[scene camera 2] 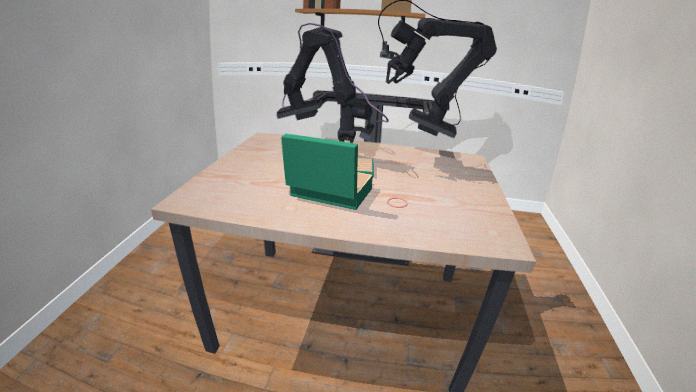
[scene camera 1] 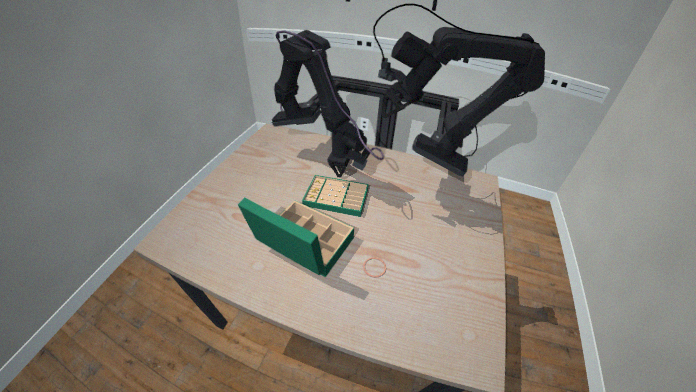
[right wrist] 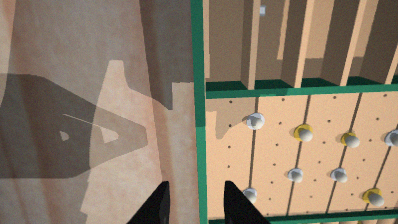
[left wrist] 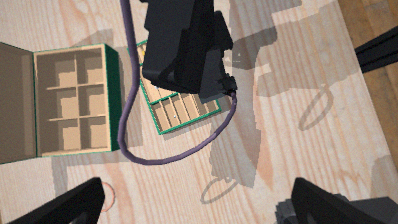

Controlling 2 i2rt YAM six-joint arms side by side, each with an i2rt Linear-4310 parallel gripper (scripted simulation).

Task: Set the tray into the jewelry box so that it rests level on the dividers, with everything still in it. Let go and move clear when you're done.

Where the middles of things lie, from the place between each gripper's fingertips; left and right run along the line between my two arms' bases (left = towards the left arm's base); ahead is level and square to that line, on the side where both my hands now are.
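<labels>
Green jewelry box [scene camera 2: 312, 165]: from my left hand [scene camera 1: 390, 112], 310 mm ahead, 250 mm below, 140 mm to the right. My right hand [scene camera 1: 340, 175]: 32 cm short of the green jewelry box, 6 cm below it, 3 cm to the right of it. Green-rimmed tray [scene camera 1: 350, 200]: from my right hand, 7 cm ahead, 4 cm below, 2 cm to the left. Green-rimmed tray again: from my left hand, 70 mm ahead, 350 mm below, 150 mm to the right.
</labels>
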